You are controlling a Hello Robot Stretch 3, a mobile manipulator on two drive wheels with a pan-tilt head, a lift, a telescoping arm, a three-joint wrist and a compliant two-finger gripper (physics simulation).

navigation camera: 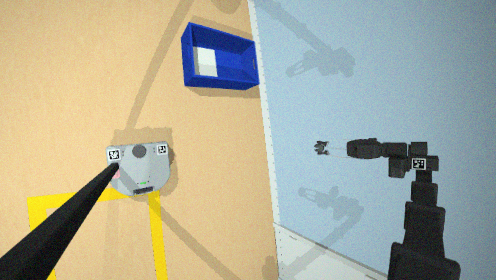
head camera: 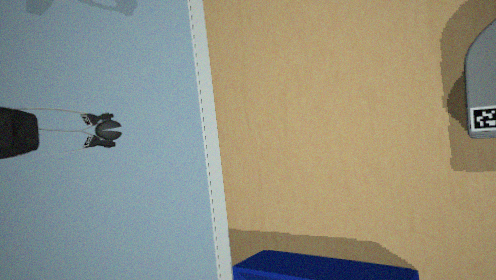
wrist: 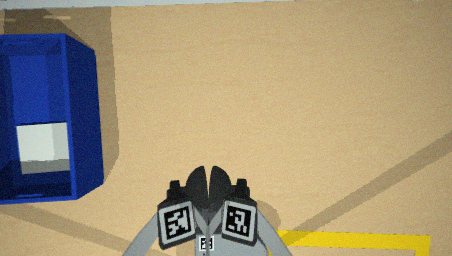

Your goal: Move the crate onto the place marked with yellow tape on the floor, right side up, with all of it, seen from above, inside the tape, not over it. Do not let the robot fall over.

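Where they show: gripper, between the fingertips: [navigation camera: 314, 147] [head camera: 118, 130] [wrist: 209, 184]; robot's base, origin of its link: [navigation camera: 139, 150].
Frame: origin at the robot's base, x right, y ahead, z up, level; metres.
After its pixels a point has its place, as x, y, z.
The blue crate [head camera: 325, 270] {0.607, 0.476, 0.131} [navigation camera: 187, 60] {0.342, 0.618, 0.136} [wrist: 86, 115] {0.657, 0.478, 0.115} stands upright on the floor, open side up, its slotted short end close to the white skirting. Whether they touch is unclear. A white block [navigation camera: 206, 61] {0.536, 0.691, 0.034} [wrist: 42, 145] {0.530, 0.709, 0.034} lies in the crate at the end away from the skirting. The yellow tape outline [navigation camera: 158, 240] {0.034, -0.678, 0.001} [wrist: 355, 240] {0.024, -0.740, 0.001} shows in part, on the robot's other side from the crate in the navigation view. My gripper [head camera: 110, 130] {0.588, -0.022, 0.910} [navigation camera: 320, 147] {0.588, -0.022, 0.910} [wrist: 209, 184] {0.588, -0.022, 0.910} is shut and empty, its rounded tips close together. It is apart from the crate, which is left of it in the wrist view.
My grey base [head camera: 482, 85] {0.134, -0.085, 0.160} [navigation camera: 142, 172] {0.004, -0.126, 0.160} overlaps the tape's top right corner in the navigation view. A white skirting [head camera: 211, 160] {1.162, 0.097, 0.064} [navigation camera: 265, 125] {1.161, 0.126, 0.032} runs beside the wood floor, along a blue wall [head camera: 100, 210] {1.169, 0.211, 0.603} [navigation camera: 310, 110] {1.170, 0.205, 0.565}. The black mast [navigation camera: 65, 220] {-0.118, -0.050, 0.926} hides part of the tape.
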